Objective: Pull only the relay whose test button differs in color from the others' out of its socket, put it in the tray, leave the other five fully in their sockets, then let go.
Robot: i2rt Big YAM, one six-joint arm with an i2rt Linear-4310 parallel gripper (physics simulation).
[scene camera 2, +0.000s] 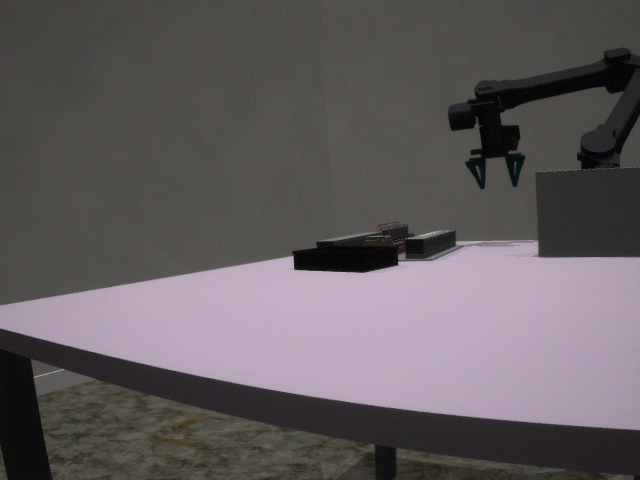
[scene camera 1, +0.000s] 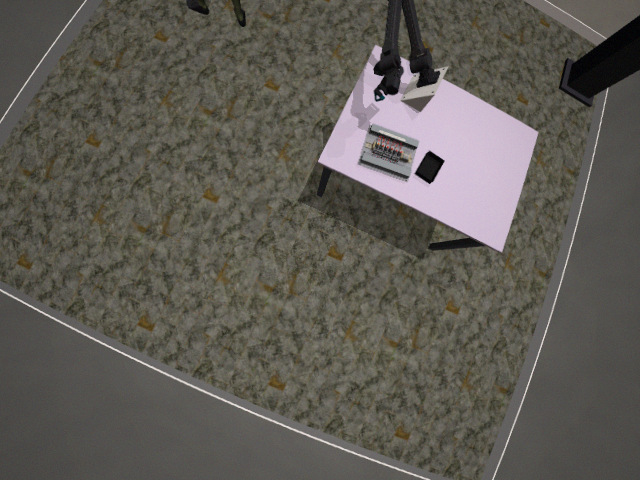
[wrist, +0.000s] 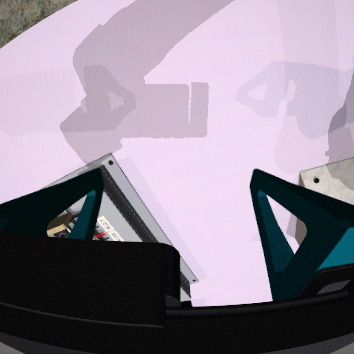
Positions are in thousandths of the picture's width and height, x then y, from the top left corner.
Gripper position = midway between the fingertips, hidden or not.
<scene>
I see my gripper (scene camera 2: 779, 391) and a grey panel (wrist: 323, 479).
My gripper shows as well in the wrist view (wrist: 499, 499).
</scene>
